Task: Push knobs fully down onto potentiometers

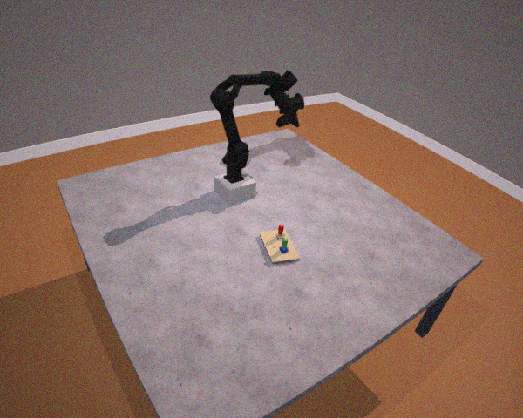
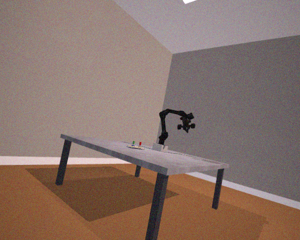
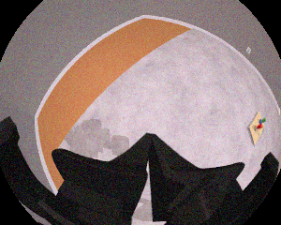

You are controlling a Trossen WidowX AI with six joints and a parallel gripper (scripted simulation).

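My gripper tip is now 33 cm short of the red knob, 33 cm to the left of it and 20 cm above it. Also, from my gripper tip: green knob (40 cm ahead, 37 cm to the right, 20 cm below).
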